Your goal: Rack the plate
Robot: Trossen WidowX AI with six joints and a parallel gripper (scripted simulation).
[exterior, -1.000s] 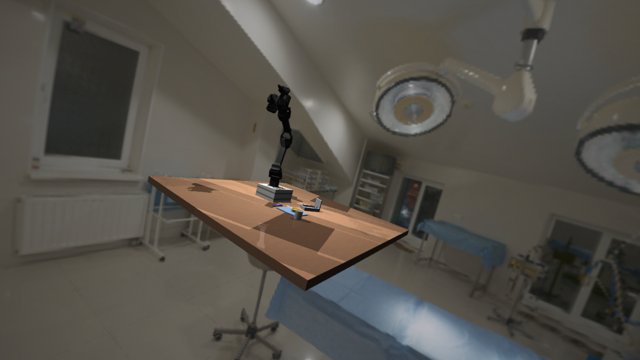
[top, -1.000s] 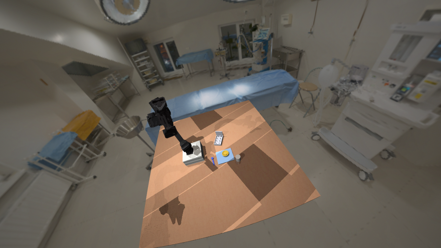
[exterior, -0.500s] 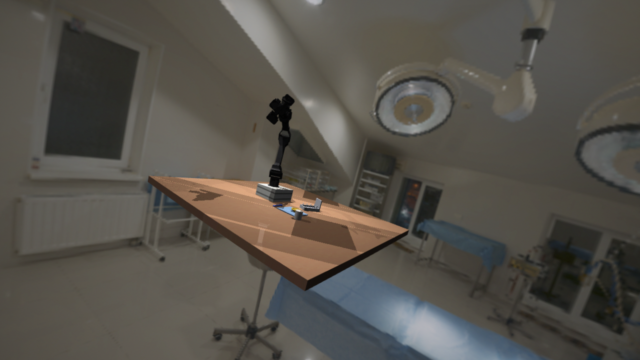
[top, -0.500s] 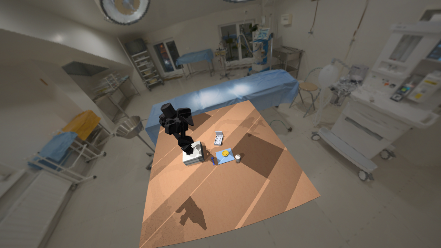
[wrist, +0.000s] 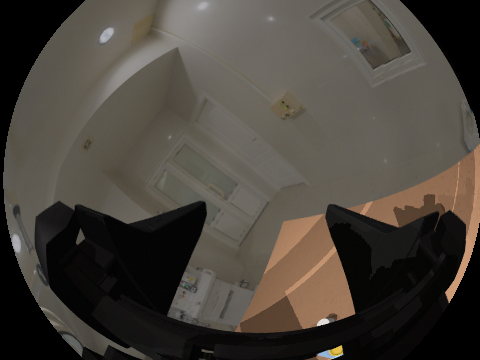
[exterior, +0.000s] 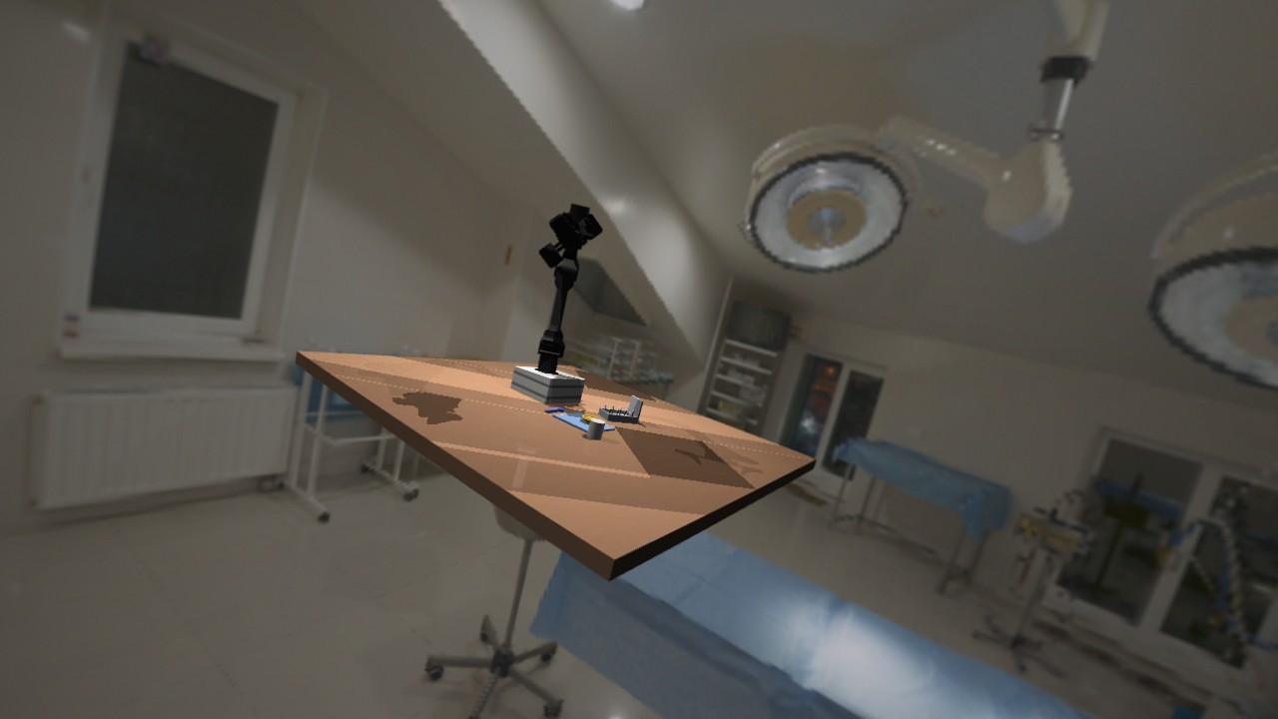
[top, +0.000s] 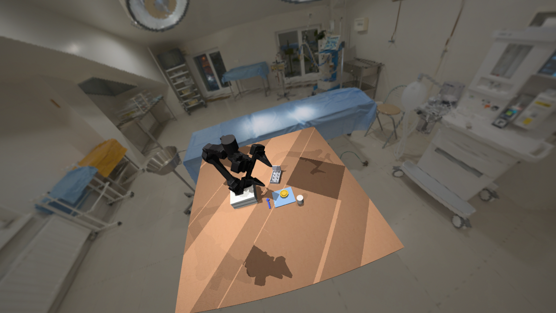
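Right now the yellow plate is 3 cm ahead of my gripper tip, 23 cm to the left of it and 50 cm below it. The rest, counted from my gripper tip: white cup 13 cm ahead, 15 cm to the left, 49 cm below; grey dish rack 1 cm behind, 41 cm to the left, 49 cm below; blue utensil 10 cm behind, 20 cm to the left, 51 cm below.
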